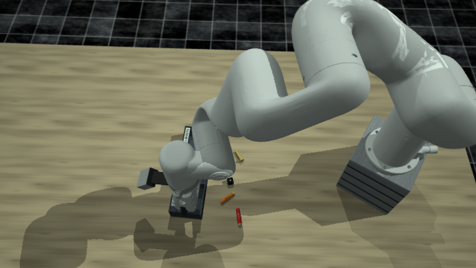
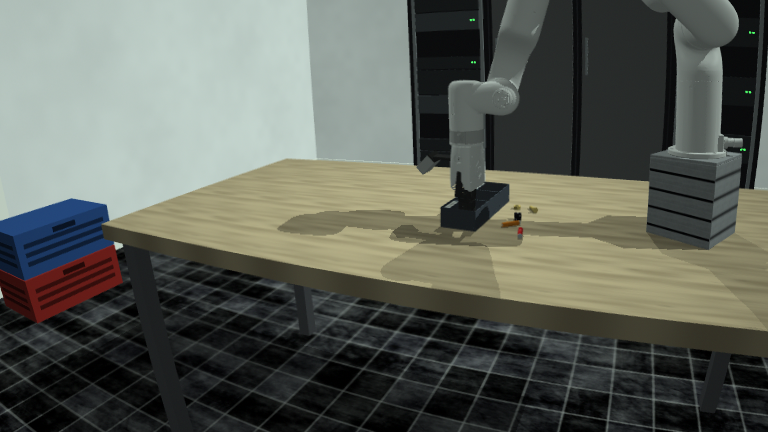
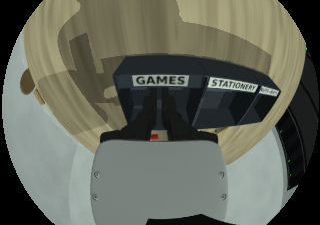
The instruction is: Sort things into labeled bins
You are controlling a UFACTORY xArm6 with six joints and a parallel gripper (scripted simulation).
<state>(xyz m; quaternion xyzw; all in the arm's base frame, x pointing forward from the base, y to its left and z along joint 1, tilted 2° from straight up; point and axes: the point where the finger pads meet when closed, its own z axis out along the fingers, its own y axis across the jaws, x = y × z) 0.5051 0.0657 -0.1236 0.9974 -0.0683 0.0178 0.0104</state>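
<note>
Now: the brass nut 14 cm to the right of my hand, 9 cm behind it and 3 cm below it. From my hand the other things lie so: dark three-part bin 9 cm to the right, 1 cm below; black die 11 cm behind, 6 cm to the right, 3 cm below; orange stick 10 cm behind, 3 cm below, 1 cm to the right.
</note>
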